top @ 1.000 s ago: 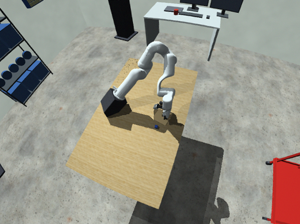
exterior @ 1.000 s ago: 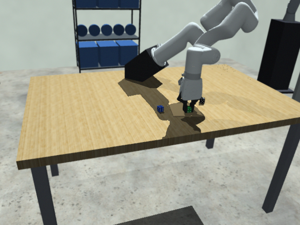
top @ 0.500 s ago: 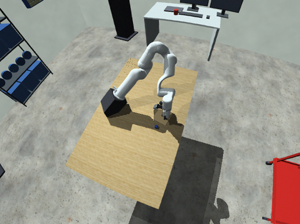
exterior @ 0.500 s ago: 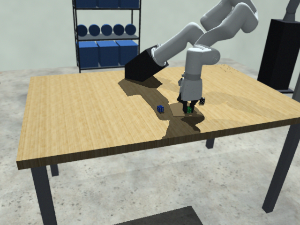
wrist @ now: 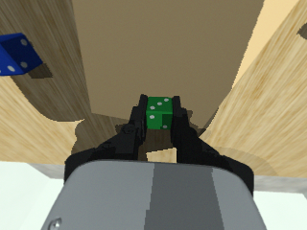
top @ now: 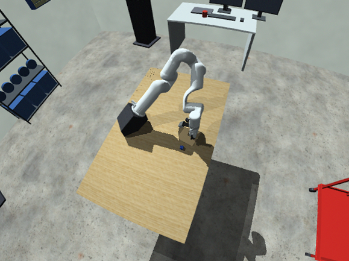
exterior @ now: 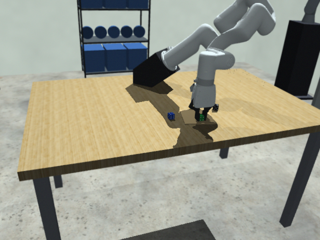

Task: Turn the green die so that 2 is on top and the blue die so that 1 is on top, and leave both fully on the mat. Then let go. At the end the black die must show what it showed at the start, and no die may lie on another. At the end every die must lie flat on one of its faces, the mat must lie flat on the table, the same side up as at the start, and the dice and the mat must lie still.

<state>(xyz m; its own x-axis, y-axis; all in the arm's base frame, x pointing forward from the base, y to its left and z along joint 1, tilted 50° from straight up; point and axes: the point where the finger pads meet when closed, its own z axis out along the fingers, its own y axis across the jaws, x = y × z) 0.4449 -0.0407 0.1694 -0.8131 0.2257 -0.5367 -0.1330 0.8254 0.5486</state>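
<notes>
Right now the green die is 1 cm below my hand. Also, from my hand: black die: 12 cm behind, 11 cm to the left, 1 cm below; then tan mat: 4 cm behind, 1 cm to the right, 2 cm below; then blue die: 3 cm behind, 13 cm to the right, 1 cm below.
</notes>
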